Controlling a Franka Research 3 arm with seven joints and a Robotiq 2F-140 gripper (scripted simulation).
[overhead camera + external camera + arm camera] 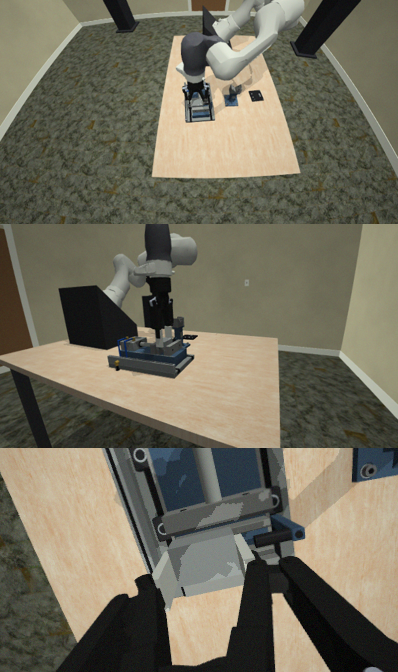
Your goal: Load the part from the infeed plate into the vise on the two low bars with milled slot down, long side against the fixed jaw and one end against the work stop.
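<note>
Right now the grey part is 3 cm below my hand. Round my hand: work stop 7 cm to the left, 3 cm below, 1 cm behind; moving jaw 5 cm below, 4 cm behind, 1 cm to the left; fixed jaw 5 cm below, 3 cm ahead, 2 cm to the left.
</note>
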